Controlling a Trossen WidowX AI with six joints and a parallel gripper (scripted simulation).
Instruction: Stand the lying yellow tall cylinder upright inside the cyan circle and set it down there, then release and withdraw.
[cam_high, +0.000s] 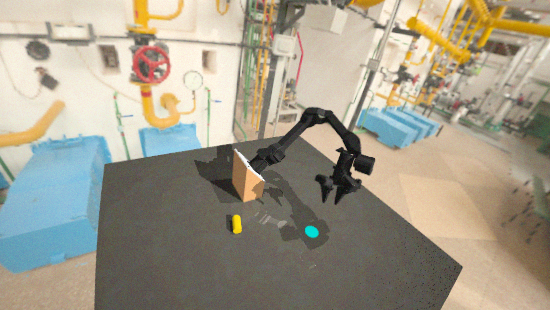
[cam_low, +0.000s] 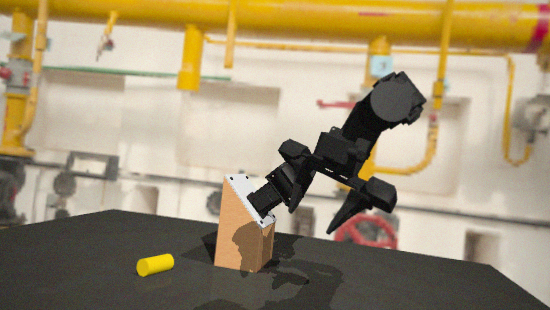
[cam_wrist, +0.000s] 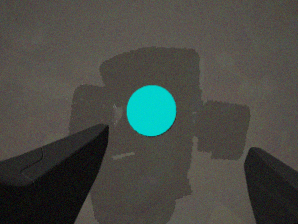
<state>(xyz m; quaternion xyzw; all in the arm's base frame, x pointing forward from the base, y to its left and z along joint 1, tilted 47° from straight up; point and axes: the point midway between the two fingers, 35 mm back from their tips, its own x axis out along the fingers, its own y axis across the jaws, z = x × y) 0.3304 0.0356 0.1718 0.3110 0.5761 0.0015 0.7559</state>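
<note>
Now: gripper tip 30 cm to the left of the yellow cylinder, 18 cm past it and 15 cm above it. The rest, counted from my gripper tip: cyan circle (16 cm below, 3 cm to the right).
</note>
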